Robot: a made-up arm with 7 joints.
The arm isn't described. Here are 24 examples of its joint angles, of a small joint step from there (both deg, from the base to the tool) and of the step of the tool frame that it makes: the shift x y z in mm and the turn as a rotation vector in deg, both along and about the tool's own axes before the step.
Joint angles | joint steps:
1: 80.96 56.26 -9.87 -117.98 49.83 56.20 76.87 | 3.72 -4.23 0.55 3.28 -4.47 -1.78 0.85
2: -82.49 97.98 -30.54 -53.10 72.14 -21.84 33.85 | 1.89 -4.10 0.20 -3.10 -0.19 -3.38 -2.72
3: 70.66 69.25 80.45 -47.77 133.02 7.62 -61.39 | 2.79 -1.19 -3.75 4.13 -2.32 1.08 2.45
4: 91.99 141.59 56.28 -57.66 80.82 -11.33 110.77 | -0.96 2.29 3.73 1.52 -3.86 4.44 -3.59
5: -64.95 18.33 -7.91 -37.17 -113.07 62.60 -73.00 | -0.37 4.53 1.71 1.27 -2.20 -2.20 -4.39
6: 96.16 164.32 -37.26 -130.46 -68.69 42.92 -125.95 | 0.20 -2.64 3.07 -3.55 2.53 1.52 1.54
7: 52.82 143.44 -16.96 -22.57 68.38 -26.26 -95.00 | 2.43 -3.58 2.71 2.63 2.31 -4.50 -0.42
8: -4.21 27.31 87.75 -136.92 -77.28 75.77 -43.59 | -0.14 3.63 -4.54 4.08 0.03 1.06 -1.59
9: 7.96 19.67 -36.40 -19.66 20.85 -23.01 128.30 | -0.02 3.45 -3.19 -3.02 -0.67 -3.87 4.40
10: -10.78 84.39 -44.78 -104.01 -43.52 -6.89 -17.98 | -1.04 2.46 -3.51 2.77 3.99 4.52 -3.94
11: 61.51 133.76 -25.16 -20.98 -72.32 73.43 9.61 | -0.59 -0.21 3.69 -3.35 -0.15 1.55 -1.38
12: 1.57 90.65 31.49 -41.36 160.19 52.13 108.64 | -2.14 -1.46 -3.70 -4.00 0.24 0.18 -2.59
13: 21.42 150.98 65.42 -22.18 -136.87 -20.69 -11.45 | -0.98 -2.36 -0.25 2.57 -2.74 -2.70 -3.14
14: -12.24 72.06 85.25 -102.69 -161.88 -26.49 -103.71 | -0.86 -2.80 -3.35 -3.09 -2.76 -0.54 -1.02
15: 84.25 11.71 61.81 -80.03 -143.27 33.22 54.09 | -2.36 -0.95 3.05 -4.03 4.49 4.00 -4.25
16: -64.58 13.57 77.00 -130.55 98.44 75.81 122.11 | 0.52 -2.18 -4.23 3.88 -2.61 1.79 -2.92
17: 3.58 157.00 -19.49 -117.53 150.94 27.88 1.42 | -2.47 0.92 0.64 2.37 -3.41 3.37 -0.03
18: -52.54 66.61 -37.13 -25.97 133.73 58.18 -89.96 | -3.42 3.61 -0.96 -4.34 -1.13 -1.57 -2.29
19: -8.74 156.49 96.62 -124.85 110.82 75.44 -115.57 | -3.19 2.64 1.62 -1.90 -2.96 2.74 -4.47
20: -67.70 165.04 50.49 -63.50 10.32 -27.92 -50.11 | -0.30 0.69 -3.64 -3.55 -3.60 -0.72 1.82
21: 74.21 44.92 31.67 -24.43 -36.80 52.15 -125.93 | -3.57 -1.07 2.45 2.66 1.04 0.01 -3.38
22: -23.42 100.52 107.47 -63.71 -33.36 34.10 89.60 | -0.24 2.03 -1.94 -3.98 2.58 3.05 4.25
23: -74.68 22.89 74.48 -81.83 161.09 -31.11 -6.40 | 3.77 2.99 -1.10 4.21 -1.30 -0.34 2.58
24: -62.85 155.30 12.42 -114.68 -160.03 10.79 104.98 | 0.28 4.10 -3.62 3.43 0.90 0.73 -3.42
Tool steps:
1: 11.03 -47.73 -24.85 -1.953 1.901 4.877
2: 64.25 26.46 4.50 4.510 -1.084 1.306
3: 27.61 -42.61 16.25 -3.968 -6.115 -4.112
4: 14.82 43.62 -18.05 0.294 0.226 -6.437
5: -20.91 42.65 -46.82 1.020 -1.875 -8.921
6: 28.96 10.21 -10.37 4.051 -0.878 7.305
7: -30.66 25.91 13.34 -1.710 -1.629 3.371
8: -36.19 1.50 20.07 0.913 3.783 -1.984
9: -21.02 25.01 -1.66 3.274 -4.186 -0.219
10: 6.77 29.17 18.08 6.476 -3.773 -0.945
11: -4.51 -18.97 -2.20 2.448 -2.285 3.018
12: -22.79 -14.57 -26.07 -4.315 1.810 -1.804
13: -46.62 22.58 -3.26 2.153 7.223 -3.916
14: 28.86 -3.25 14.20 -0.465 -1.734 -3.233
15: 0.33 -25.55 -15.73 -4.701 -8.169 2.261
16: -44.44 -7.99 -15.00 -2.887 3.387 3.388
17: -19.46 3.28 30.33 -2.768 1.472 -3.815
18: -59.05 -11.79 24.73 -2.192 1.713 -8.226
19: -13.20 -31.14 15.67 4.798 -3.609 -11.053
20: -28.01 -1.40 -14.80 0.574 7.021 -1.516
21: -2.71 -23.36 20.37 -3.227 3.992 -0.703
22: -9.85 48.79 12.91 2.919 -0.194 7.165
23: -17.21 22.16 -19.73 1.709 2.549 -3.171
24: 3.02 22.68 0.01 4.195 3.183 -3.933
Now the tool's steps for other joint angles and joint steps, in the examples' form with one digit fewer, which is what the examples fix.
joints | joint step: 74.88 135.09 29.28 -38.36 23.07 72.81 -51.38 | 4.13 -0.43 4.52 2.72 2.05 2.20 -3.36
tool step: -9.4 12.6 -7.1 4.98 0.36 -2.32
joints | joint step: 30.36 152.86 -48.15 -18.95 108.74 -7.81 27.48 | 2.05 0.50 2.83 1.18 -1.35 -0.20 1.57
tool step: -14.1 14.6 -2.2 0.99 1.75 1.06
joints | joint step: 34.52 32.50 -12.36 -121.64 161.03 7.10 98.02 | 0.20 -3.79 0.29 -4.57 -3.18 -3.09 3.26
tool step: -4.3 -35.1 -11.8 -1.60 -3.72 2.67
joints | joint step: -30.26 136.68 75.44 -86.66 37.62 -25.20 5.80 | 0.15 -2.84 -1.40 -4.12 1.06 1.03 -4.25
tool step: 0.0 20.1 18.0 1.07 -0.96 -1.71
